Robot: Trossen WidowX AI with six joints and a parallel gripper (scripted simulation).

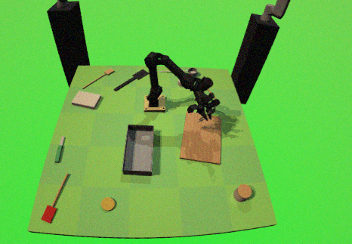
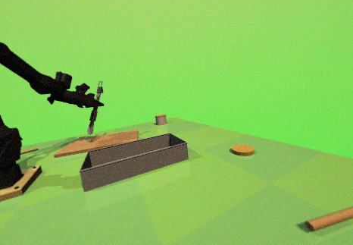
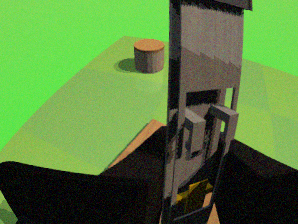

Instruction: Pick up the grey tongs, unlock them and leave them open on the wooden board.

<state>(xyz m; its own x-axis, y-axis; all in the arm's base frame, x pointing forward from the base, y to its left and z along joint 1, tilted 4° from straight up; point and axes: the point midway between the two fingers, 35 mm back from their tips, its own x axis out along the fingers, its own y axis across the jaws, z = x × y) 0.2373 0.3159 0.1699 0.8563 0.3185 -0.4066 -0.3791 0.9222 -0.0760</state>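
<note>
Right now the yellow lock piece is 3 cm behind my gripper tip, 1 cm to the right of it and 1 cm above it. Also, from my gripper tip: black spatula 53 cm behind, 49 cm to the right, 20 cm below; then grey roasting tin 10 cm ahead, 38 cm to the right, 17 cm below; then wooden board 3 cm behind, 19 cm below.
</note>
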